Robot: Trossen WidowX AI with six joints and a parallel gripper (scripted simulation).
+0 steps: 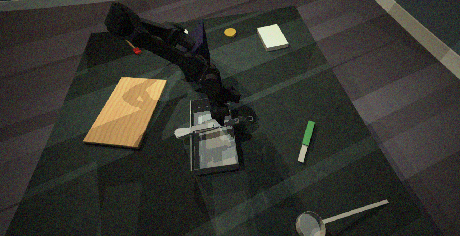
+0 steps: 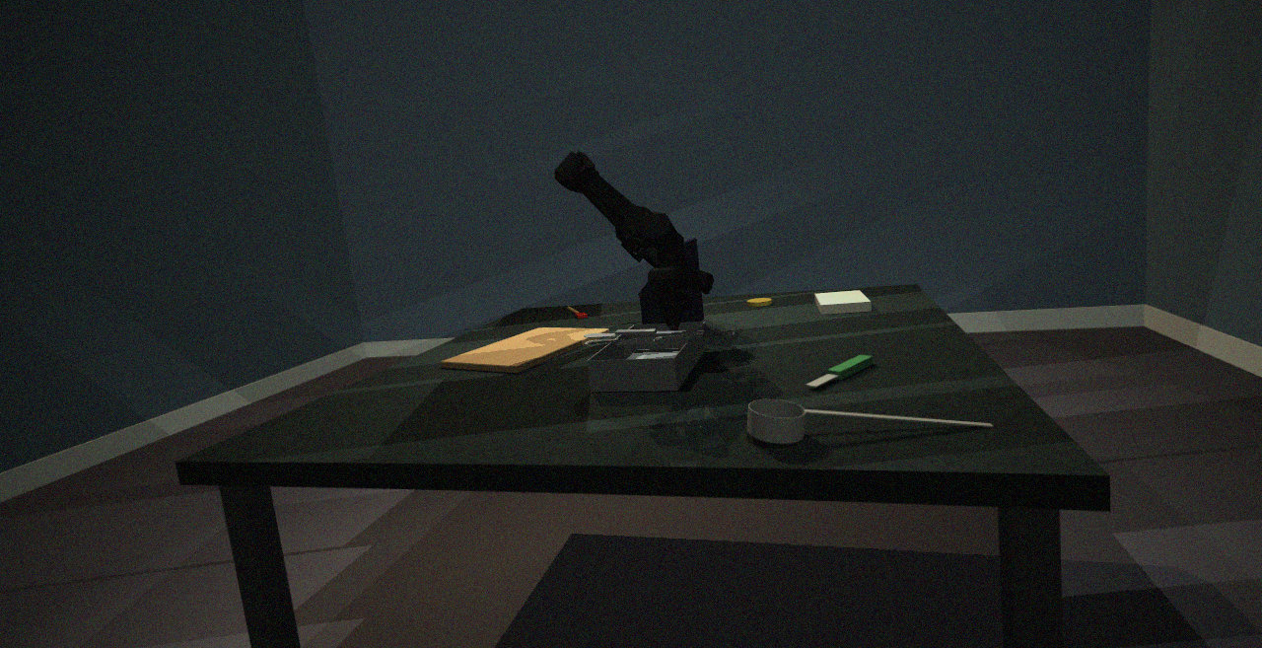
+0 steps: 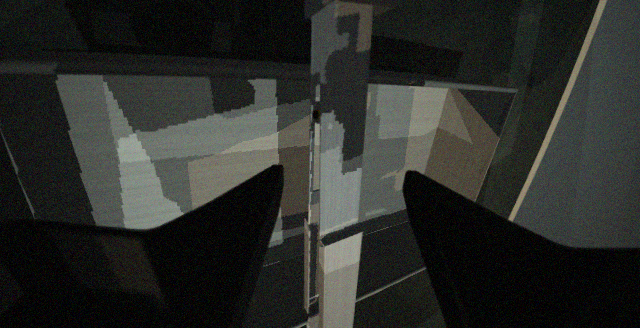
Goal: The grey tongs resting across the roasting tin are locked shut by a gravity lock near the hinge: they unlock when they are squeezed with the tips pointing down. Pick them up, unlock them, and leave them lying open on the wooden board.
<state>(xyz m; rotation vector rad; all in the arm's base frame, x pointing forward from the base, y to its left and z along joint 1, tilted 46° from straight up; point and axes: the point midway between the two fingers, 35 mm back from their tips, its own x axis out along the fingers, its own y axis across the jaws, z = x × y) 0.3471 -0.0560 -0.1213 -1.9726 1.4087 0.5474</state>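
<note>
The roasting tin is 1 cm ahead of my gripper tip, 4 cm to the right of it and 5 cm below it. The rest, counted from my gripper tip: wooden board (23 cm behind, 39 cm to the right, 7 cm below); cream block (50 cm behind, 40 cm to the left, 6 cm below); green-handled tool (14 cm ahead, 29 cm to the left, 7 cm below).
</note>
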